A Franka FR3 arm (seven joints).
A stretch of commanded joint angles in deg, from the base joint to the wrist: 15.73 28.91 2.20 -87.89 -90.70 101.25 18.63; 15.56 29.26 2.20 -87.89 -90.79 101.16 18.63; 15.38 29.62 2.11 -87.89 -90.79 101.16 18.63; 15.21 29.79 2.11 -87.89 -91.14 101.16 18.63; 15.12 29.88 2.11 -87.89 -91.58 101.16 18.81; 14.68 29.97 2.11 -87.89 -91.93 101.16 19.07; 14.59 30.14 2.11 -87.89 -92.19 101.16 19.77; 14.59 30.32 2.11 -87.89 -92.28 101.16 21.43; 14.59 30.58 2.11 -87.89 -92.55 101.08 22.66; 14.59 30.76 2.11 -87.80 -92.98 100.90 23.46; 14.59 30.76 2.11 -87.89 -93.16 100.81 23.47; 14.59 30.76 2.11 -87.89 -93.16 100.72 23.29
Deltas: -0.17 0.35 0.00 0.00 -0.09 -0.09 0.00; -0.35 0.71 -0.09 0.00 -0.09 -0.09 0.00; -0.52 0.88 -0.09 0.00 -0.44 -0.09 0.00; -0.61 0.97 -0.09 0.00 -0.88 -0.09 0.18; -1.05 1.06 -0.09 0.00 -1.23 -0.09 0.44; -1.14 1.23 -0.09 0.00 -1.49 -0.09 1.14; -1.14 1.41 -0.09 0.00 -1.58 -0.09 2.80; -1.14 1.67 -0.09 0.00 -1.85 -0.17 4.03; -1.14 1.85 -0.09 0.09 -2.28 -0.35 4.83; -1.14 1.85 -0.09 0.00 -2.46 -0.44 4.84; -1.14 1.85 -0.09 0.00 -2.46 -0.53 4.66
